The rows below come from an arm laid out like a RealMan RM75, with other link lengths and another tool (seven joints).
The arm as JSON. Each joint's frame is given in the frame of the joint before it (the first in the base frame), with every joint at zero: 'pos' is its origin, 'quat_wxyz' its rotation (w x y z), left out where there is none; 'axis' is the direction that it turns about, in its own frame. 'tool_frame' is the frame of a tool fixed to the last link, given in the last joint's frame.
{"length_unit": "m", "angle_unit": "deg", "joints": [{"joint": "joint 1", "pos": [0.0, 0.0, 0.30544], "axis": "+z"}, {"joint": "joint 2", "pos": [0.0, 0.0, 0.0], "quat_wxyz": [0.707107, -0.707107, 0.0, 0.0], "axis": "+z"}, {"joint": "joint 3", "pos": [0.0, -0.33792, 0.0], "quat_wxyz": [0.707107, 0.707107, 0.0, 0.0], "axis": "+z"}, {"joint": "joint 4", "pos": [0.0, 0.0, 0.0], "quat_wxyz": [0.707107, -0.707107, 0.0, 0.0], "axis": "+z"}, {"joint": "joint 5", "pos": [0.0, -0.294, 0.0], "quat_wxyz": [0.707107, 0.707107, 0.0, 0.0], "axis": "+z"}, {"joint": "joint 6", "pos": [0.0, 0.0, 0.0], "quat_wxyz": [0.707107, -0.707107, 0.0, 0.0], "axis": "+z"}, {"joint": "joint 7", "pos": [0.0, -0.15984, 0.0], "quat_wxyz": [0.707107, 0.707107, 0.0, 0.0], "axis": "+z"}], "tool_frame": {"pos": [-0.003, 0.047, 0.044], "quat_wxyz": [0.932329, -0.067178, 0.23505, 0.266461]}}
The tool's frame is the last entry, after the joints.
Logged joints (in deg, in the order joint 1, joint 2, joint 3, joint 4, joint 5, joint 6, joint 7), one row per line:
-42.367 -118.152 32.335 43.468 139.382 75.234 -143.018
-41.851 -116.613 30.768 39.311 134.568 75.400 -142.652
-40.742 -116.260 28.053 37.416 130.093 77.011 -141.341
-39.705 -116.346 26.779 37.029 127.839 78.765 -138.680
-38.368 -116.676 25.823 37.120 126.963 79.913 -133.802
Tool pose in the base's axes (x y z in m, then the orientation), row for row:
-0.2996 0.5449 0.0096 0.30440 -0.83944 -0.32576 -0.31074
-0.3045 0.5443 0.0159 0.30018 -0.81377 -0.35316 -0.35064
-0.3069 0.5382 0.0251 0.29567 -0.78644 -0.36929 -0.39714
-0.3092 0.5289 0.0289 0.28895 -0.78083 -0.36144 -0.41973
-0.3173 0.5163 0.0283 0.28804 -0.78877 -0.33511 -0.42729
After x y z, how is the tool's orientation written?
As a quaternion, w x y z.
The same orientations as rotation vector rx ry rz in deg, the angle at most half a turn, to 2 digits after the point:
-127.39 -49.44 -47.16
-123.76 -53.71 -53.32
-119.87 -56.29 -60.53
-119.41 -55.28 -64.19
-120.68 -51.27 -65.38

